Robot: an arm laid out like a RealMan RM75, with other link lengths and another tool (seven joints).
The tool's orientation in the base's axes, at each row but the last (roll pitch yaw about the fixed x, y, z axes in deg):
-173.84, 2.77, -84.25
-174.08, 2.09, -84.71
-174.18, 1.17, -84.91
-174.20, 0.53, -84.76
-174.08, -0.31, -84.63
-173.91, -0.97, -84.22
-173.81, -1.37, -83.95
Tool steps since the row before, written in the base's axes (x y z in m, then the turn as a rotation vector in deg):
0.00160, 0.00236, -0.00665, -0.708, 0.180, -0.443
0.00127, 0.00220, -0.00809, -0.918, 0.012, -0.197
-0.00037, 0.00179, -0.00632, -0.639, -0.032, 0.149
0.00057, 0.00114, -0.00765, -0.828, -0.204, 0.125
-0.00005, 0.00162, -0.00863, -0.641, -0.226, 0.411
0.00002, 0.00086, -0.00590, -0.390, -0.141, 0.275
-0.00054, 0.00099, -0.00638, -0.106, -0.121, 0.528
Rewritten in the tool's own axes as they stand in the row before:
-0.00186, -0.00109, 0.00691, -0.228, 0.731, 0.378
-0.00178, -0.00062, 0.00827, -0.089, 0.929, 0.105
-0.00169, 0.00085, 0.00630, -0.028, 0.621, -0.213
-0.00101, 0.00011, 0.00769, 0.126, 0.826, -0.211
-0.00166, 0.00079, 0.00859, 0.167, 0.614, -0.476
-0.00095, 0.00052, 0.00586, 0.106, 0.371, -0.314
-0.00119, 0.00112, 0.00627, 0.122, 0.061, -0.535

